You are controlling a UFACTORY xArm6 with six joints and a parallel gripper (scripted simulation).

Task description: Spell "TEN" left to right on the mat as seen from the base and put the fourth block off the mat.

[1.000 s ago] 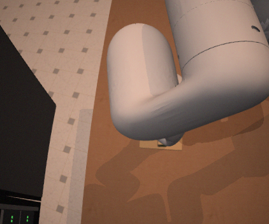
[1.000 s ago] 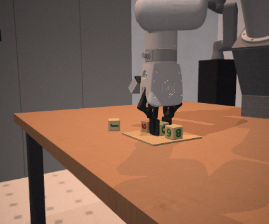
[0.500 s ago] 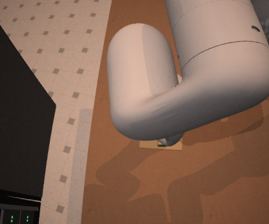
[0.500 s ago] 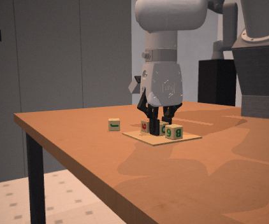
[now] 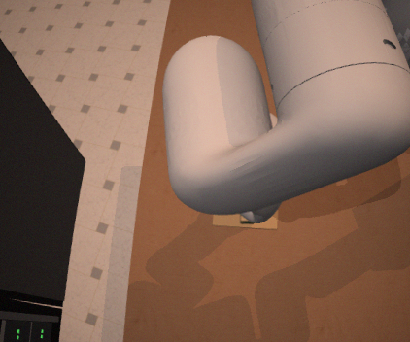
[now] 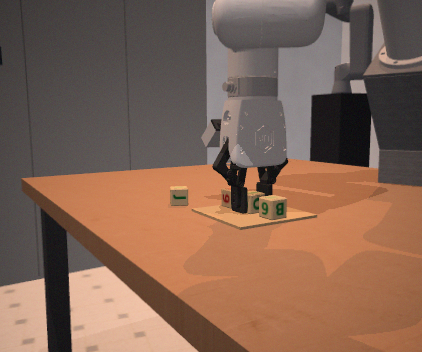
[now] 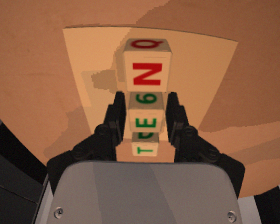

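My hand is 10 mm above the E block. Also, from my hand: tan mat: 20 mm below; then X block: 70 mm ahead, 130 mm to the right, 10 mm below; then T block: 10 mm behind, 50 mm to the left, 10 mm below.
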